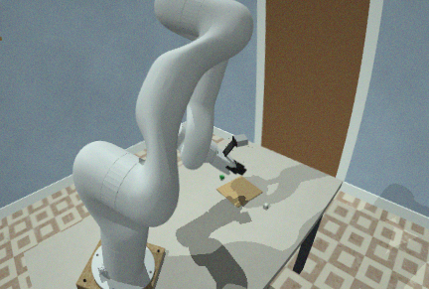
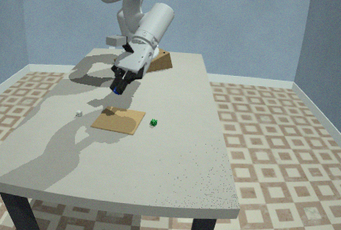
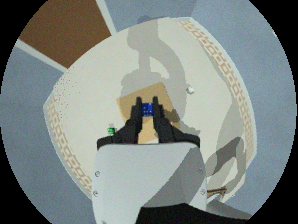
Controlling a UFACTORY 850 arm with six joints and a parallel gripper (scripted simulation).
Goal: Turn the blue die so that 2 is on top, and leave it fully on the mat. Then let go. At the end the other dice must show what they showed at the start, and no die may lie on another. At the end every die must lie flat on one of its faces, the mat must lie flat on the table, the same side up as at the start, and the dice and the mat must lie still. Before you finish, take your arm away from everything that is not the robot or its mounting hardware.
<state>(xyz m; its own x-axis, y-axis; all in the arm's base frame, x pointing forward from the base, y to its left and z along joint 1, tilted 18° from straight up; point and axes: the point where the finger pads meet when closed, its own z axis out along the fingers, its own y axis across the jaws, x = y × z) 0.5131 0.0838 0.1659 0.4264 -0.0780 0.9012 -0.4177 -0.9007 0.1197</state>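
The tan mat lies 12 cm below my hand. From my hand the other things lie so: blue die 1 cm ahead, 2 cm below; white die 1 cm ahead, 14 cm to the right, 11 cm below; green die 11 cm to the left, 11 cm below.
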